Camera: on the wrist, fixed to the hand. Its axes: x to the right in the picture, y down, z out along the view.
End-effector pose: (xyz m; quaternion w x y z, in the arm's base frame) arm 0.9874 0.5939 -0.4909 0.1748 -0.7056 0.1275 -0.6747
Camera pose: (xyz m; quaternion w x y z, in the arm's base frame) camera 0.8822 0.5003 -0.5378 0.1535 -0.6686 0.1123 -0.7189
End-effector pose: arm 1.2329 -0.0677 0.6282 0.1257 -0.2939 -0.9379 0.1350
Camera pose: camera 1.3264 0.0245 0.6974 0.1841 -0.2736 -0.9362 0.1215
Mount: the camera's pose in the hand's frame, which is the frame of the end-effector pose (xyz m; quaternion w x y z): -0.0096 0.0986 -0.1105 0.9980 0.0073 0.0562 -0.0281
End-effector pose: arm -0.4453 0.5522 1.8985 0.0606 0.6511 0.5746 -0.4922
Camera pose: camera -0.3011 0.5840 1.9135 0.0096 0.6617 0.5915 -0.4605
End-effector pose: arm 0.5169 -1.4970 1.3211 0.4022 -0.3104 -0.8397 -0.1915
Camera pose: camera 0.6496 -1.4913 1.3872 0.4455 -0.2725 -0.8256 -0.2137
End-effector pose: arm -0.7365 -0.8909 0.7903 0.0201 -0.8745 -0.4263 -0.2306
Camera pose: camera -0.7098 -0.9863 0.9008 0.0439 -0.8476 -0.4506 -0.2767
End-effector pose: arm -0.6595 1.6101 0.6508 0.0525 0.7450 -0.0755 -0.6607
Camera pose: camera -0.5552 1.5125 0.6911 0.0326 0.7831 -0.0563 -0.6184
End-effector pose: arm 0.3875 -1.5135 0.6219 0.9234 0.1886 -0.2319 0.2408
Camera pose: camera 0.3649 -1.3859 0.5495 0.9400 0.1879 -0.1725 0.2267
